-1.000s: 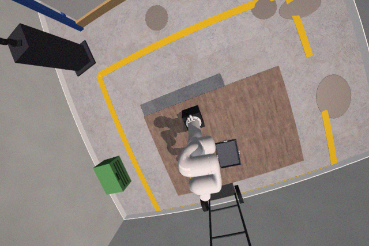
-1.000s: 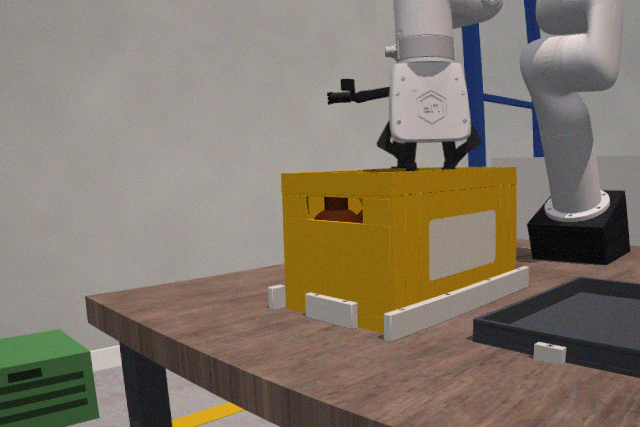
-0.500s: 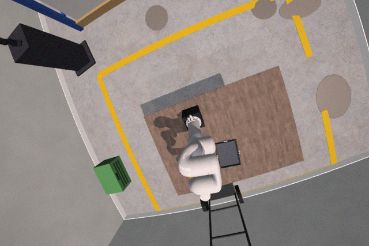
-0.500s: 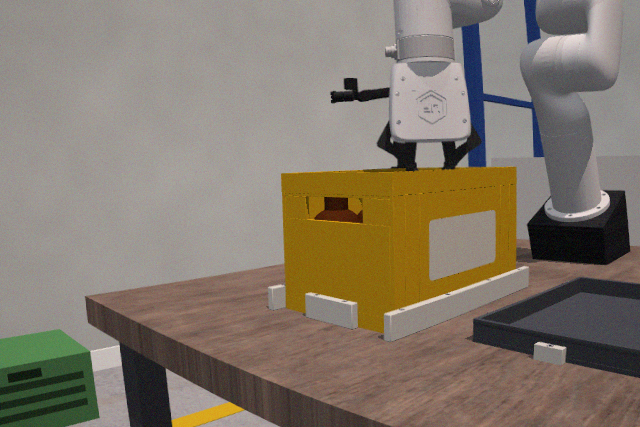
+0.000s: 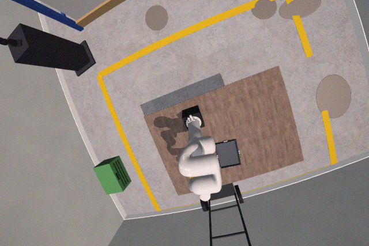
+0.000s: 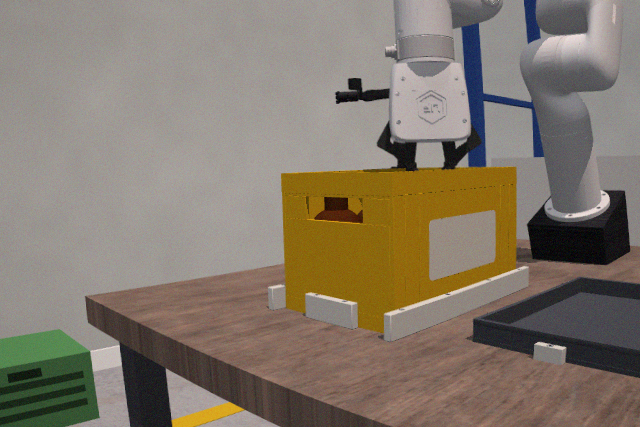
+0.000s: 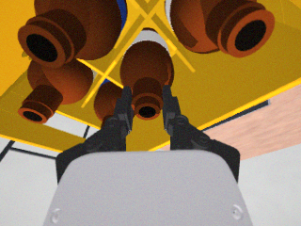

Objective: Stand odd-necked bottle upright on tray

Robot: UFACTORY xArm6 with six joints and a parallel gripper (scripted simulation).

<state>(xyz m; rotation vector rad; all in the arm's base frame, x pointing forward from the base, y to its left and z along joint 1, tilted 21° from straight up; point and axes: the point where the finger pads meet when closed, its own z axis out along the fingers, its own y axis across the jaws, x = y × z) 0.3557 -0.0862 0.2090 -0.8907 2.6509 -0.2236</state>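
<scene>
My hand is 1 cm past the yellow crate, 4 cm to the left of it and 7 cm above it. From my hand the other things lie so: dark tray: 2 cm ahead, 23 cm to the left, 15 cm below.
</scene>
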